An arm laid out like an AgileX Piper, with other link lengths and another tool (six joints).
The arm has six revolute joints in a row. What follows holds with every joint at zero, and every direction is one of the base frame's.
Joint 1 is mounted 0.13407 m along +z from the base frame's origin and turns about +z.
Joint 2 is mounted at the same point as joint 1 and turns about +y.
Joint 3 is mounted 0.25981 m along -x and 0.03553 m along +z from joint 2 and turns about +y.
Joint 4 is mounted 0.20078 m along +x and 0.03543 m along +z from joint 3 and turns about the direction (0.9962, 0, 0.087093).
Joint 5 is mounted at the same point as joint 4 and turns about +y.
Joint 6 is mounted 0.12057 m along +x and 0.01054 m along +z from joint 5 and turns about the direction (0.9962, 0, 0.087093).
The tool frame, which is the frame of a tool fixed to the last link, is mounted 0.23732 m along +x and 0.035 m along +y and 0.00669 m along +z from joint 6; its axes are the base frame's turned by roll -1.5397, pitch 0.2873 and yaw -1.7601 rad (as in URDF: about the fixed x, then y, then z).
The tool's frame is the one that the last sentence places.
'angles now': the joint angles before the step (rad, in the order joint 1, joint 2, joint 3, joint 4, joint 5, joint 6). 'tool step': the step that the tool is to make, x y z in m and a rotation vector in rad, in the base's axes. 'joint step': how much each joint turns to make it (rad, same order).
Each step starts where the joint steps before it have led.
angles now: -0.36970 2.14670 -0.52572 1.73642 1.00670 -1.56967
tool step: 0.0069 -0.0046 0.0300 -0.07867 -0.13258 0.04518
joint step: 0.00013 -0.15561 0.00080 -0.04753 -0.02031 -0.00017
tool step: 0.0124 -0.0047 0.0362 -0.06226 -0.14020 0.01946
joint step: 0.00006 -0.14633 -0.00714 -0.02067 -0.00202 0.00002
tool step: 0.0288 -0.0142 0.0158 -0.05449 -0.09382 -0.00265
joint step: -0.00027 -0.01955 -0.08937 -0.00451 -0.01659 0.00021
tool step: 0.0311 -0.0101 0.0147 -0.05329 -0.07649 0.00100
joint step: 0.02233 0.00178 -0.11515 -0.00709 -0.03246 0.02482
